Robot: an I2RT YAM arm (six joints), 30 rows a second.
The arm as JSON. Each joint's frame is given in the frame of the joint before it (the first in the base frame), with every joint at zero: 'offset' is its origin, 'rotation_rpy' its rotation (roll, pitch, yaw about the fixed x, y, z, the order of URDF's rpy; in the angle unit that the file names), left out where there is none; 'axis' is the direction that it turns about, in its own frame. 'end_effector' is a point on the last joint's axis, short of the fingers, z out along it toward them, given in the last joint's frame.
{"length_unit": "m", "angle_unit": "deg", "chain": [
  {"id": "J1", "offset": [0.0, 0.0, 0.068], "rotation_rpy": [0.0, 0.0, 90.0], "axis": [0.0, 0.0, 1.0]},
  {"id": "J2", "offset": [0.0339, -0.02, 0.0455], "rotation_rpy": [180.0, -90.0, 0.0], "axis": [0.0, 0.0, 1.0]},
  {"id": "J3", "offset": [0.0, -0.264, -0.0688], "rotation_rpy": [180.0, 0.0, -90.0], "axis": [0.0, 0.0, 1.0]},
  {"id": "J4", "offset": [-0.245, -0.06, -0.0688], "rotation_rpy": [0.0, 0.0, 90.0], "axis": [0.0, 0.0, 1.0]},
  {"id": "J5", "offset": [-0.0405, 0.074, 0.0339], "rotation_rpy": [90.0, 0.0, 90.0], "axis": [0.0, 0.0, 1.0]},
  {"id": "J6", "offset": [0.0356, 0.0, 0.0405], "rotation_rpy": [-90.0, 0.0, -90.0], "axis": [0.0, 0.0, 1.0]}
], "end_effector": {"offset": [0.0, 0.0, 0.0], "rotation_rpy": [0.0, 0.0, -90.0]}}
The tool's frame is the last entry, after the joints.
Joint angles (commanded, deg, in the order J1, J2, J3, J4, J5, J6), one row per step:
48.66, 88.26, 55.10, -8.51, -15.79, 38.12
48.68, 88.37, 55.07, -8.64, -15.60, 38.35
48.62, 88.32, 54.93, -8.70, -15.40, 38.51
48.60, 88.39, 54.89, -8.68, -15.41, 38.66
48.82, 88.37, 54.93, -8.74, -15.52, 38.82
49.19, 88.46, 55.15, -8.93, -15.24, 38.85
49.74, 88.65, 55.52, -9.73, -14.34, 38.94
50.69, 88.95, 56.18, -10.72, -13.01, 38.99
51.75, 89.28, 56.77, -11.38, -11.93, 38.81
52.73, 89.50, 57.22, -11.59, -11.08, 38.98
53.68, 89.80, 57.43, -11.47, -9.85, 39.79
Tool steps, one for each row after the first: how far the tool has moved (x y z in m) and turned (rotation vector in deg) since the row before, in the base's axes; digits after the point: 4 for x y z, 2 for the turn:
0.0000, 0.0000, -0.0010, -0.22, 0.25, -0.27
0.0000, -0.0007, -0.0006, -0.16, 0.11, -0.31
0.0001, 0.0000, -0.0006, -0.02, 0.17, -0.11
-0.0010, 0.0008, 0.0003, 0.09, 0.17, 0.20
-0.0012, 0.0017, 0.0004, -0.16, -0.08, 0.14
-0.0018, 0.0020, -0.0002, -0.84, 0.00, -0.17
-0.0029, 0.0038, 0.0005, -1.05, -0.26, -0.05
-0.0035, 0.0045, 0.0005, -0.83, -0.45, 0.40
-0.0033, 0.0042, 0.0009, -0.30, -0.36, 0.25
-0.0031, 0.0039, -0.0004, -0.26, -0.15, -0.49

